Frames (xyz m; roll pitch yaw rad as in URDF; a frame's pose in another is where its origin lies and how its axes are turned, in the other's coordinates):
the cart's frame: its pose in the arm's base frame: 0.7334 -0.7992 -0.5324 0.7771 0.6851 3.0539
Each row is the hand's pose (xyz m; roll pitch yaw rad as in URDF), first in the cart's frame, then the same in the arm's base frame.
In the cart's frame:
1: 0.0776 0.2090 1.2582 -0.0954 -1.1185 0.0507
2: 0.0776 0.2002 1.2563 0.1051 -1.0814 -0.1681
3: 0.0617 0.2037 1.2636 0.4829 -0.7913 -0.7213
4: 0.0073 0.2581 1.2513 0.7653 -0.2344 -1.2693
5: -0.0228 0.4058 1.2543 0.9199 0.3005 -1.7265
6: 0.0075 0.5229 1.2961 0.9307 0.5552 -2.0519
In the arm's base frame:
1: 0.0800 -0.0057 0.2266 0.5363 -0.2346 2.3695
2: 0.0851 -0.0012 0.2208 0.5546 -0.1519 2.3023
3: 0.0928 0.0008 0.2368 0.4726 0.1946 2.0461
4: 0.1121 -0.0485 0.2939 0.2018 0.5930 1.3820
5: 0.0597 -0.1475 0.3948 -0.1400 0.6213 0.5214
6: -0.0390 -0.1932 0.4623 -0.2129 0.4681 0.1011

